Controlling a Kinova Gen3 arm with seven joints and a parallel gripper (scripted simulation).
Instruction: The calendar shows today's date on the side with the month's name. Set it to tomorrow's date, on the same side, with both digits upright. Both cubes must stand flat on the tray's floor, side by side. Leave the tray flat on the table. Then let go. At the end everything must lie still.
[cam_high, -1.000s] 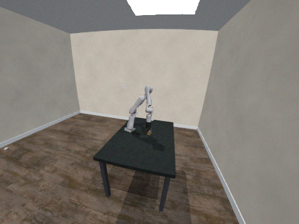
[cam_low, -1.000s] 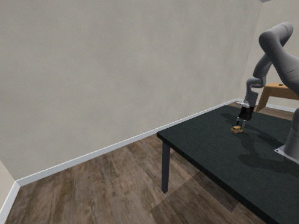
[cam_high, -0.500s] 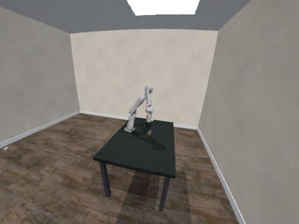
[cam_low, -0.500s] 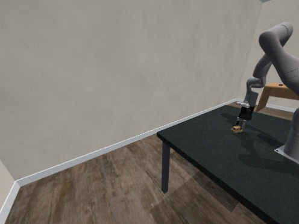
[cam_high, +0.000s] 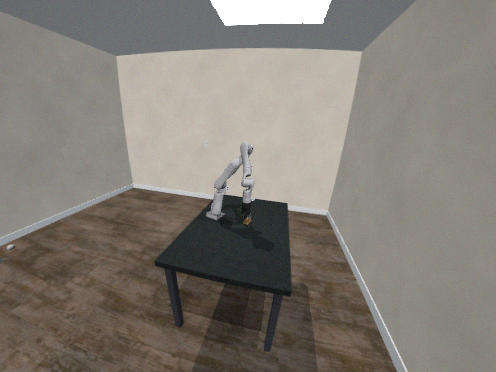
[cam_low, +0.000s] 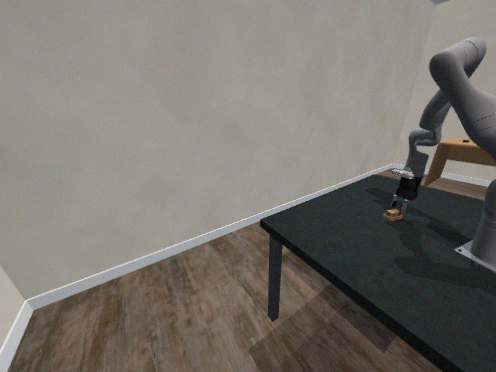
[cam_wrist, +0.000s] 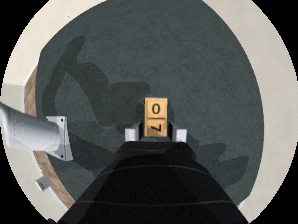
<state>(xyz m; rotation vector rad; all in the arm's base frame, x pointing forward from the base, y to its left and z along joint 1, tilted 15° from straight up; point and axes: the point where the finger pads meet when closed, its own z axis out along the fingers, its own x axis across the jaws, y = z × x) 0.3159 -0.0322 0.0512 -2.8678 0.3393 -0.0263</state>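
The wooden date cube is 4 cm below my hand.
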